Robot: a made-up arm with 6 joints.
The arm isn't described. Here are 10 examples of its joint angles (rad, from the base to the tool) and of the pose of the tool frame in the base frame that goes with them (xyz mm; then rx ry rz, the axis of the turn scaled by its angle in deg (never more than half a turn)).
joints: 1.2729 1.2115 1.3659 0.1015 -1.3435 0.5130
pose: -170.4 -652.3 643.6 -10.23 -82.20 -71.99
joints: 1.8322 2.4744 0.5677 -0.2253 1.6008 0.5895
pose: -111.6 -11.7 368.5 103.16 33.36 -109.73
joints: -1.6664 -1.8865 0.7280 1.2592 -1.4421 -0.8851
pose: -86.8 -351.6 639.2 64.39 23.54 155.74
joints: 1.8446 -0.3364 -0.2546 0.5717 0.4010 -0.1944
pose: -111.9 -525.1 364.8 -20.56 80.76 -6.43
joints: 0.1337 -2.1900 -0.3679 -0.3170 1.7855 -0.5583
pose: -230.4 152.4 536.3 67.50 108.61 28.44
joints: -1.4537 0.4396 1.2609 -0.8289 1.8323 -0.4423
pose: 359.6 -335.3 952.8 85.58 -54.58 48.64
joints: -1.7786 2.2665 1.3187 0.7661 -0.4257 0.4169
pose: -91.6 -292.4 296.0 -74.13 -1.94 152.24
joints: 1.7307 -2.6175 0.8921 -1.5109 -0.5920 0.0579
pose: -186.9 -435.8 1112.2 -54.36 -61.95 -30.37
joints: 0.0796 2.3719 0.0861 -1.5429 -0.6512 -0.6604
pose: 380.2 -261.7 598.6 17.91 44.16 6.44
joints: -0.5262 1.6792 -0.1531 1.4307 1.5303 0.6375
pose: -435.4 -348.9 253.0 17.62 43.57 -118.46
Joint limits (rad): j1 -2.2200..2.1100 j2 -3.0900..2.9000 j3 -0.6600..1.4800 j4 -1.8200..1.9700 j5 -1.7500..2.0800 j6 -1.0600..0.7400
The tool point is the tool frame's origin. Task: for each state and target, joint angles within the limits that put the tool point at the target. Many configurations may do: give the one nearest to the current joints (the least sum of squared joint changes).
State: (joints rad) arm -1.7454 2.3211 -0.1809 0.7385 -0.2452 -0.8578
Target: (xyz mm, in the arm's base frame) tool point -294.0 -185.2 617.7
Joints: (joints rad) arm -1.7538 2.1542 0.2647 0.8447 0.1661 -1.0225
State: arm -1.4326 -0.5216 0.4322 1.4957 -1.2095 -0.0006
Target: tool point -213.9 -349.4 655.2
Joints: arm -1.5858 -0.4616 0.3734 1.4367 -1.5281 0.1558
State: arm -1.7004 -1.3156 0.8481 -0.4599 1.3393 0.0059
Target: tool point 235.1 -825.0 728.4
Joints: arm -1.7731 -1.2390 1.3448 -0.2350 1.1741 0.0886
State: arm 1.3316 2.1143 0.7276 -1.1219 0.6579 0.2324
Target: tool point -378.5 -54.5 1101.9
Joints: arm 1.2587 2.4174 0.6733 -1.4862 1.0984 0.4182
